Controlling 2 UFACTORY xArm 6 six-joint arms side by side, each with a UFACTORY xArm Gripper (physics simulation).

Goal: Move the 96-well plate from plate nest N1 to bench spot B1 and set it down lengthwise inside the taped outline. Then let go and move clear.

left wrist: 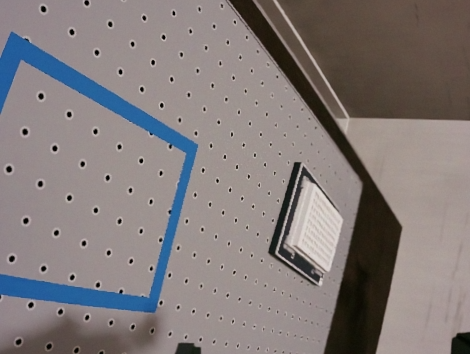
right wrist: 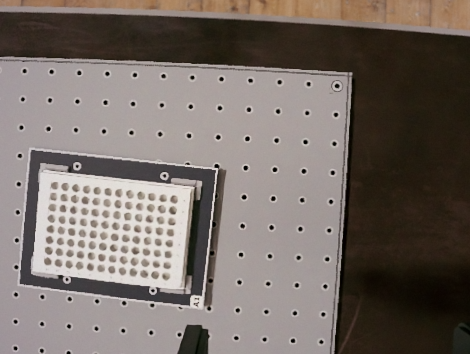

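Frame: origin at the left arm's base, x ahead, y left, z up, level; metres.
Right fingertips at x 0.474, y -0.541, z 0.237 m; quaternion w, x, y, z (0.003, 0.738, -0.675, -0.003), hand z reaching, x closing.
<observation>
Pixels of each thing's top centre, then the offset from my right fingertips to it. "*": a spot on its surface instead. Level surfaces: height alone.
- white 96-well plate, centre of its top: [right wrist: 109,231] [left wrist: 322,231] dx +0.003, dy +0.136, dz -0.198 m
- dark plate nest, centre of its top: [right wrist: 113,229] [left wrist: 315,230] dx +0.003, dy +0.136, dz -0.208 m
- blue taped outline, a spot on its surface: [left wrist: 107,98] * dx -0.029, dy +0.504, dz -0.224 m
- grey perforated board, height of its surface: dz -0.224 m
- dark table, height of its surface: dz -0.237 m
The white 96-well plate [left wrist: 320,225] [right wrist: 110,232] lies flat in the dark plate nest [left wrist: 287,212] [right wrist: 120,169], which has a small label at one corner in the right wrist view. The blue taped outline [left wrist: 107,98] is at the left of the left wrist view, partly cut off by the frame edge, with bare pegboard inside the part that shows. My left gripper [left wrist: 324,346] is open and empty, its fingertips at the bottom edge. My right gripper [right wrist: 328,339] is open and empty, off to the lower right of the nest in its view.
The grey perforated board [left wrist: 225,300] [right wrist: 280,210] carries the nest and the tape. The dark table [left wrist: 367,260] [right wrist: 405,175] extends past its edges. A wooden floor [right wrist: 300,10] shows beyond the table at the top of the right wrist view.
</observation>
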